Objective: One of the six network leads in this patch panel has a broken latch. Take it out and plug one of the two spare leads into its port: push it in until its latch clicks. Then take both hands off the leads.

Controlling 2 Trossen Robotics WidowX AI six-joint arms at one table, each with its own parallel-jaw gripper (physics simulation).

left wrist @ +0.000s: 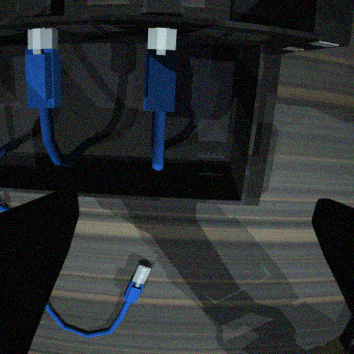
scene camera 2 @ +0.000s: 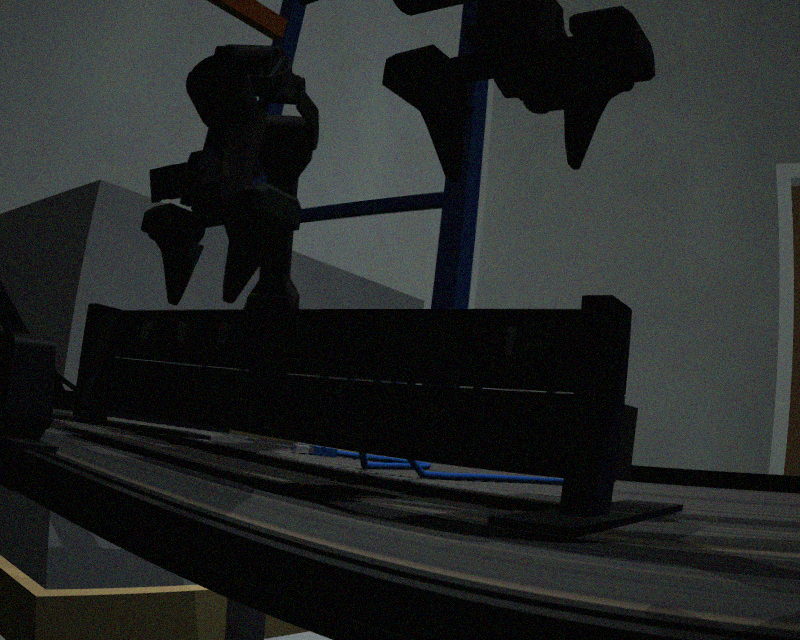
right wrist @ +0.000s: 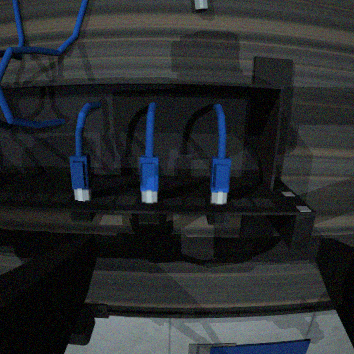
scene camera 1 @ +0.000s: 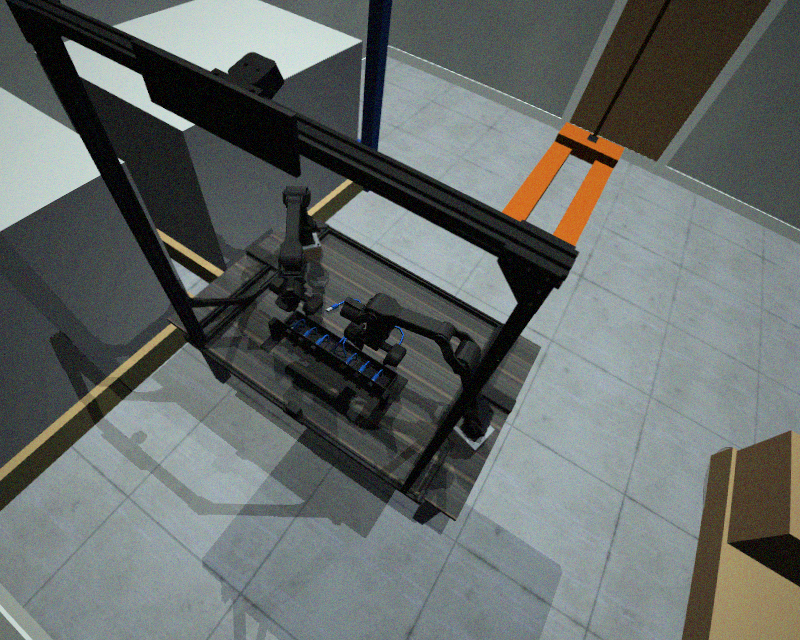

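Where they show: left gripper, fingertip midpoint: (left wrist: 200, 206) (scene camera 2: 198, 303) (scene camera 1: 297, 309); right gripper, fingertip midpoint: (scene camera 2: 510, 173) (right wrist: 209, 250) (scene camera 1: 373, 356); left arm's base, link origin: (scene camera 1: 305, 239); right arm's base, link origin: (scene camera 1: 473, 428).
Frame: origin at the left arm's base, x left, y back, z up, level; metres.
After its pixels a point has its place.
Note:
The black patch panel (scene camera 1: 396, 387) (scene camera 2: 346, 340) stands on the table with blue leads along it. Two plugged leads (left wrist: 43, 80) {x -0.121, y -0.451, z 0.026 m} (left wrist: 160, 85) {x -0.149, y -0.410, z 0.026 m} show in the left wrist view, and three leads (right wrist: 79, 172) {x -0.014, y -0.601, z 0.026 m} (right wrist: 149, 175) {x 0.015, y -0.644, z 0.026 m} (right wrist: 220, 176) {x 0.045, y -0.686, z 0.026 m} in the right wrist view. I cannot tell which latch is broken. A loose blue lead end (left wrist: 133, 292) {x 0.020, y -0.317, z -0.056 m} (scene camera 2: 324, 451) {x 0.024, y -0.323, z -0.064 m} (scene camera 1: 331, 307) {x 0.010, y -0.320, z -0.058 m} with a clear plug lies on the table behind the panel. My left gripper (scene camera 1: 298, 305) {x -0.128, y -0.375, z 0.059 m} (scene camera 2: 202, 301) {x -0.128, y -0.375, z 0.059 m} (left wrist: 200, 206) {x -0.128, y -0.375, z 0.059 m} is open and empty above one panel end. My right gripper (scene camera 2: 512, 172) {x 0.037, y -0.666, z 0.132 m} (right wrist: 209, 250) {x 0.037, y -0.666, z 0.132 m} is open and empty, higher above the panel.
Blue cable (right wrist: 6, 107) {x -0.005, y -0.528, z 0.027 m} loops over the panel's edge, and a clear plug tip (right wrist: 201, 4) {x 0.156, y -0.595, z -0.060 m} lies beyond it. A black overhead frame (scene camera 1: 413, 193) {x -0.078, y -0.911, z 0.971 m} spans the table. An orange pallet truck (scene camera 1: 587, 200) stands on the floor behind; cardboard boxes (scene camera 1: 763, 487) stand at the right.

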